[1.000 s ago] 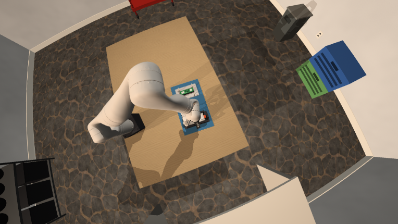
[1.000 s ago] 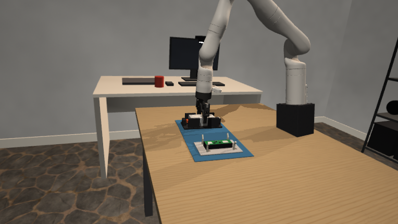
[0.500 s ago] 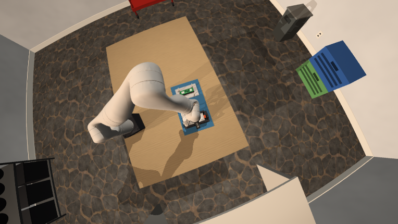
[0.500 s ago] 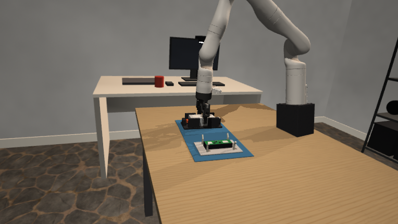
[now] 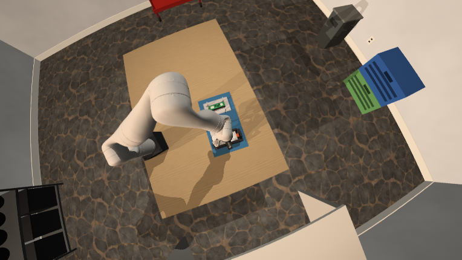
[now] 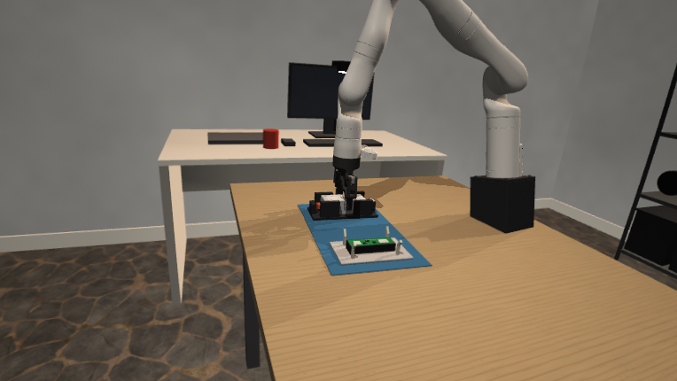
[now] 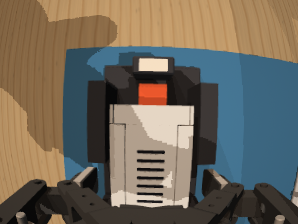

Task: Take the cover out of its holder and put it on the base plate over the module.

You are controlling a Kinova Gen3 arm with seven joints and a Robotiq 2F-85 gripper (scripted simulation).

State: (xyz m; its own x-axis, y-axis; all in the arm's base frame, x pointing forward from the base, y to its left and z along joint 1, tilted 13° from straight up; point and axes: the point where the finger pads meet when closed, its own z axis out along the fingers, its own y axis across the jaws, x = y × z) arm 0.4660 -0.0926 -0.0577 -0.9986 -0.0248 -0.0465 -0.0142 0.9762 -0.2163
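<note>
The cover is right at my hand.
</note>
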